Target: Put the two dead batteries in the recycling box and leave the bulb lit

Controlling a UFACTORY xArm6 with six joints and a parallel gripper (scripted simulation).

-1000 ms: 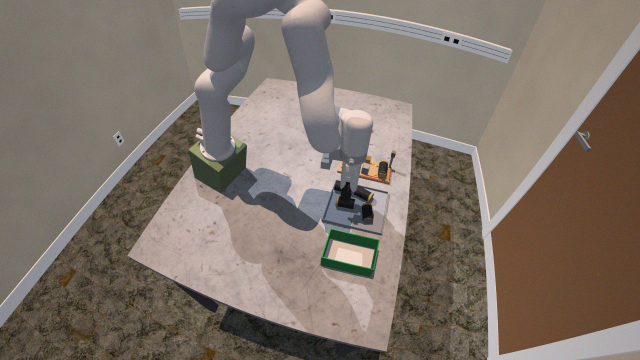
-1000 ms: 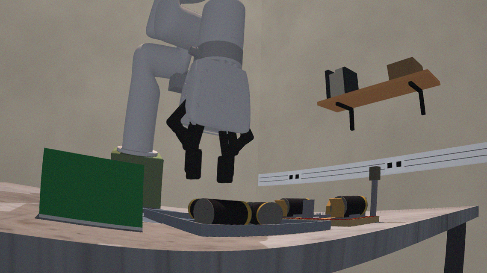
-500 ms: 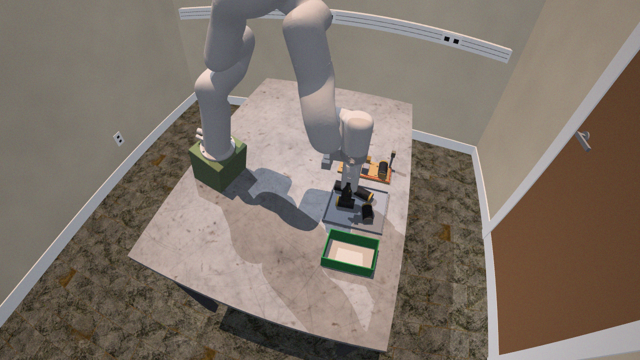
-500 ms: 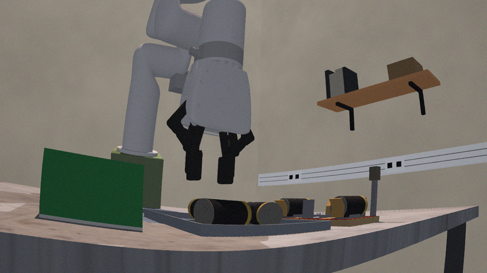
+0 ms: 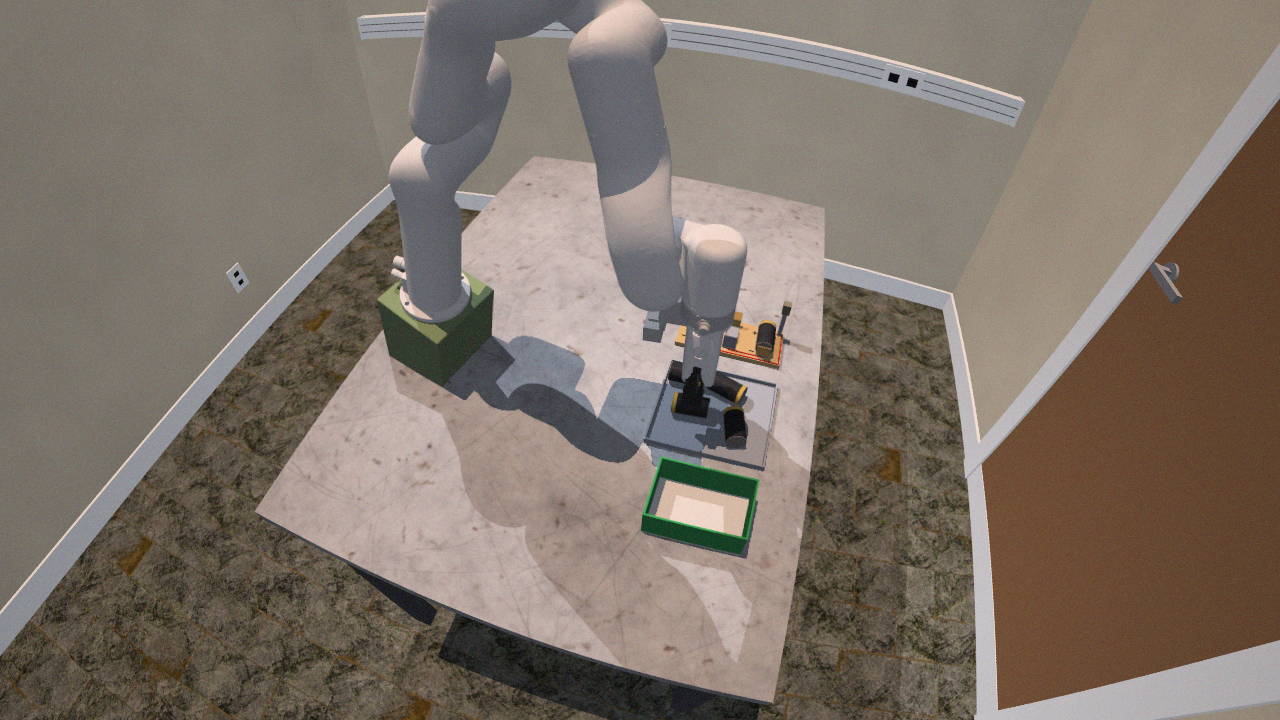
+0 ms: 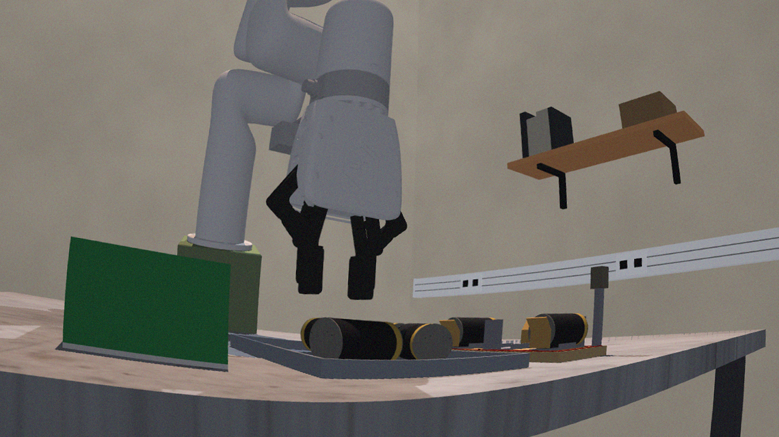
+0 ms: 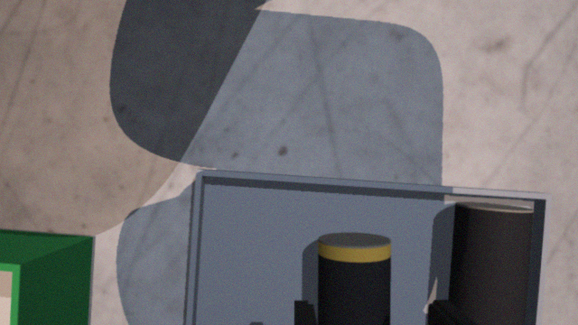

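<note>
The grey tray lies 70 mm below my hand, 40 mm ahead of it and 10 mm to the left of it. Round my hand: green recycling box: 180 mm to the right, 60 mm below, 60 mm ahead.
</note>
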